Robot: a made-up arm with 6 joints. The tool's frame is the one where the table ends. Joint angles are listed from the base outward.
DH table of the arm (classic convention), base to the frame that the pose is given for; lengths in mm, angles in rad. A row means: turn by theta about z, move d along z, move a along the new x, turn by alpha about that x. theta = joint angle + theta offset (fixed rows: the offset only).
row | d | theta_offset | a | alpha
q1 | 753.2 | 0 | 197 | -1.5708
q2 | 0 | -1.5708 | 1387.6 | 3.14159
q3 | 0 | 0 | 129.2 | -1.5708
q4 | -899 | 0 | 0 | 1.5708
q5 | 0 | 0 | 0 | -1.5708
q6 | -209.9 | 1.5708 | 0 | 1.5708
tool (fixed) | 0 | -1.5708 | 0 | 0
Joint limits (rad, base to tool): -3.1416..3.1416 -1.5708..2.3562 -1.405..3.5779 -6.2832..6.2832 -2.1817..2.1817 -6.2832..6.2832
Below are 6 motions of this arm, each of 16 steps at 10 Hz.
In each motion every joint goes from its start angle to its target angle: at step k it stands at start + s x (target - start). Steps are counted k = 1, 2, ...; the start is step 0. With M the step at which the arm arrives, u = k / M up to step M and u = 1 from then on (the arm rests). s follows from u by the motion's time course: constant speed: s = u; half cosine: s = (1 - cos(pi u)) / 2; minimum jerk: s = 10 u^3 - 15 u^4 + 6 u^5.
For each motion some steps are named. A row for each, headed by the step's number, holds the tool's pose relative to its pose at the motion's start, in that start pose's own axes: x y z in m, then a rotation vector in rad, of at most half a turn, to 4 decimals.
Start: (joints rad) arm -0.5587 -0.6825 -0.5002 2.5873 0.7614 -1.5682
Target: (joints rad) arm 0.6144 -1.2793 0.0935 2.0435 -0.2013 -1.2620
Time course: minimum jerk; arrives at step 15
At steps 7, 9, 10, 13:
7: -0.5869 0.0179 0.1221 -0.0994 -0.7954 -0.5604
9: -0.9220 -0.0159 -0.1195 0.1189 -1.2249 -0.7994
10: -1.0242 -0.0533 -0.2940 0.2790 -1.3898 -0.8731
13: -1.0937 -0.1528 -0.6744 0.6494 -1.6225 -0.9382

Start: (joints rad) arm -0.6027 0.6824 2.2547 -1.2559 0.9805 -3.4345
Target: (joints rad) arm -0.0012 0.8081 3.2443 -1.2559 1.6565 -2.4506
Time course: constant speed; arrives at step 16
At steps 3, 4, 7, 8, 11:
3: -0.0749 -0.1479 -0.0126 0.0034 0.1856 -0.0160
4: -0.0997 -0.1956 -0.0251 0.0033 0.2521 -0.0086
7: -0.1764 -0.3297 -0.0841 0.0006 0.4572 0.0533
8: -0.2032 -0.3709 -0.1099 -0.0008 0.5256 0.0871
11: -0.2899 -0.4825 -0.2012 -0.0043 0.7232 0.2275

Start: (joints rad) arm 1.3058 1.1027 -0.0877 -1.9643 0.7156 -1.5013
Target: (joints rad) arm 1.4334 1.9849 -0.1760 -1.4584 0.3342 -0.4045
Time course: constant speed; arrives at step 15
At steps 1, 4, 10, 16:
1: 0.0702 -0.0580 0.0560 -0.1445 -0.0192 -0.0064
4: 0.2717 -0.2077 0.2556 -0.5769 -0.0853 -0.0456
10: 0.6146 -0.3730 0.7691 -1.4198 -0.2451 -0.2336
16: 0.8139 -0.3523 1.2621 -2.0653 -0.3874 -0.5417

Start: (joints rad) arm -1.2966 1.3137 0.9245 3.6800 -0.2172 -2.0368
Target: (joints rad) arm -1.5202 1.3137 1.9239 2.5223 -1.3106 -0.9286
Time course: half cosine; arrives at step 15
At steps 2, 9, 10, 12, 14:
2: -0.0027 -0.0566 -0.0263 -0.0028 0.0027 -0.0903
9: -0.4085 -0.7327 -0.4202 -0.0837 0.5090 -1.3544
10: -0.5172 -0.7942 -0.4728 -0.0668 0.6614 -1.5194
12: -0.7012 -0.8615 -0.5464 0.0041 0.9383 -1.7461
14: -0.8024 -0.8822 -0.5801 0.0708 1.1009 -1.8440

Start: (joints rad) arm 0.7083 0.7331 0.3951 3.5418 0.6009 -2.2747
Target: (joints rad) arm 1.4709 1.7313 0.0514 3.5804 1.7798 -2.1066
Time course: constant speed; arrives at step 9
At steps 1, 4, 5, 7, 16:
1: 0.1770 0.2184 0.1504 -0.1291 0.0917 0.2328
4: 0.4865 0.9969 0.4465 -0.5998 0.4631 0.8398
5: 0.5259 1.2648 0.4820 -0.7722 0.6247 1.0059
7: 0.5373 1.7659 0.4598 -1.1149 1.0157 1.2715
16: 0.4933 2.1890 0.3323 -1.4182 1.5105 1.4296

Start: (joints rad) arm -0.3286 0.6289 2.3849 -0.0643 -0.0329 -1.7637
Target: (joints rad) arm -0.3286 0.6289 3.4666 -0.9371 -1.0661 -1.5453
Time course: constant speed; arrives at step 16
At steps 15, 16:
15: -0.6122 0.6674 -0.3176 0.2024 0.7459 -0.0491
16: -0.6814 0.6860 -0.3345 0.1667 0.8228 -0.0505

